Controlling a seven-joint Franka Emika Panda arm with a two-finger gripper.
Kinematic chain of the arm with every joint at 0, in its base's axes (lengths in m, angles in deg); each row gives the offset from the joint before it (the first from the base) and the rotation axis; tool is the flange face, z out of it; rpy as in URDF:
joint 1: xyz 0 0 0.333 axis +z
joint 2: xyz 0 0 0 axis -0.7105 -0.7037 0
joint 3: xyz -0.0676 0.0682 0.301 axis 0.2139 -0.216 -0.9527
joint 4: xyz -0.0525 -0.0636 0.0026 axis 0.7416 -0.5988 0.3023
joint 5: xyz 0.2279 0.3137 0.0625 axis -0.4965 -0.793 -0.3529
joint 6: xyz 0 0 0 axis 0.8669 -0.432 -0.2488
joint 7: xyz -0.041 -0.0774 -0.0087 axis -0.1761 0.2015 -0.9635
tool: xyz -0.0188 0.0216 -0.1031 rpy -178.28 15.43 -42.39
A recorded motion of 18 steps. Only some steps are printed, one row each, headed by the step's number.
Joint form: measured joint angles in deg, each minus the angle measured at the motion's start. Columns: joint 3, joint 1, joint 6, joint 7, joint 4, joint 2, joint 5.
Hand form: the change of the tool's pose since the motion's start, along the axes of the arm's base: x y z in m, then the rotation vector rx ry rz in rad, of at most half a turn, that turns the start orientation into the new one. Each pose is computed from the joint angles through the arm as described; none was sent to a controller.
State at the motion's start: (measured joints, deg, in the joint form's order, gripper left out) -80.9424 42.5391 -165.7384 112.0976 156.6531 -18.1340 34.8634
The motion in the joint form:
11: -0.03 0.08 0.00 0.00 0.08 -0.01 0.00
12: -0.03 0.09 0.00 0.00 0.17 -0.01 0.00
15: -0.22 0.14 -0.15 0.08 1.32 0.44 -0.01
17: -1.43 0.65 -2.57 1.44 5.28 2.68 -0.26
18: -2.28 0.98 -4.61 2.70 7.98 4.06 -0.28
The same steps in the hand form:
11: 0.0001 0.0011 -0.0008 0.0002 0.0016 0.0019
12: 0.0001 0.0012 -0.0015 0.0003 0.0031 0.0021
15: -0.0023 0.0036 -0.0064 0.0018 0.0126 0.0049
17: -0.0100 0.0211 -0.0140 0.0062 -0.0002 0.0114
18: -0.0145 0.0327 -0.0202 0.0059 -0.0128 0.0102

